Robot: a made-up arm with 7 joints.
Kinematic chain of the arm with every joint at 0, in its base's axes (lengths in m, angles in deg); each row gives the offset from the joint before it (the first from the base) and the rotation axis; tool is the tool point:
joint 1: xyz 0 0 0.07 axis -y
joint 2: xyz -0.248 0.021 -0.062 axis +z
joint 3: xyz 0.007 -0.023 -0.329 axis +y
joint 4: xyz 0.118 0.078 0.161 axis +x
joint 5: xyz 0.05 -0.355 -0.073 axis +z
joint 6: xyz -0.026 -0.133 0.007 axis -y
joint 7: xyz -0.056 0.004 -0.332 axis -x
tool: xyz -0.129 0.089 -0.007
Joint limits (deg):
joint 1: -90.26..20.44
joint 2: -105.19..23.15
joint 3: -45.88..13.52
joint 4: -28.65..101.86
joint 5: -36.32..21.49
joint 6: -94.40..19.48
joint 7: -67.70..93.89
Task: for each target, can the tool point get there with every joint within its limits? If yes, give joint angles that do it. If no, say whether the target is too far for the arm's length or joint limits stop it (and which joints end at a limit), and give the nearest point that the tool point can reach.
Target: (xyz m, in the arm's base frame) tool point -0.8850 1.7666 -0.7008
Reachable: no: too far | nearest point -0.5568 0.6975 -0.4149 | short by 1.154 m
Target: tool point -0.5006 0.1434 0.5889
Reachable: yes | joints -73.70 -76.90 -18.78 15.24 0.62 -81.07 -23.68
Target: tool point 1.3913 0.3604 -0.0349
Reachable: no: joint limits stop it (at a limit: joint 1, joint 4, joint 5, joint 6, joint 7) | nearest point 0.5995 0.1798 -0.2190 | short by 0.833 m
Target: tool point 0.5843 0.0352 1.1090
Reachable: no: joint limits stop it (at a limit: joint 1, joint 4, joint 5, joint 6, joint 7) | nearest point 0.2078 0.0296 0.7974 | short by 0.489 m
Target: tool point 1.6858 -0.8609 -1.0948
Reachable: no: too far | nearest point 0.5331 -0.2640 -0.5151 | short by 1.422 m
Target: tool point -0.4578 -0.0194 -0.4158
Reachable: yes | joints -6.76 -13.80 -36.81 32.00 -27.09 -55.56 -12.74
